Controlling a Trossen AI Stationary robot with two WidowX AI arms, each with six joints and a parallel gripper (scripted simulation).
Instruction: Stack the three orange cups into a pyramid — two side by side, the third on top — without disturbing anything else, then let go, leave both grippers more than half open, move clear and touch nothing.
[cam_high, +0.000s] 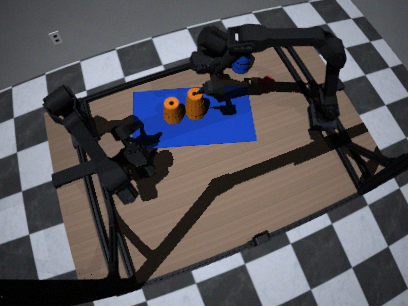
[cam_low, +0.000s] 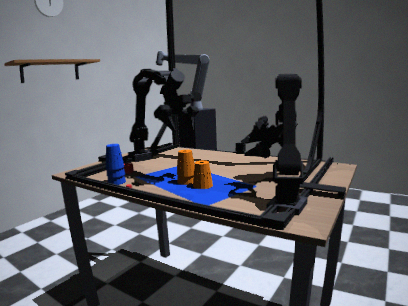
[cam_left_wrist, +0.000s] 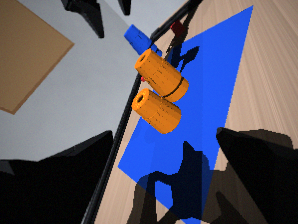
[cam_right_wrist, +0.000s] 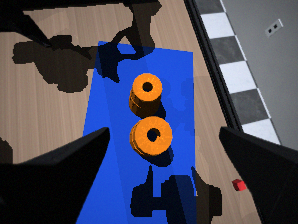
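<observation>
My right gripper is now 23 cm above the mat, 3 cm to the right of it and 1 cm past it. From my right hand the other things lie so: small red cube 22 cm below, 21 cm ahead, 6 cm to the right.
</observation>
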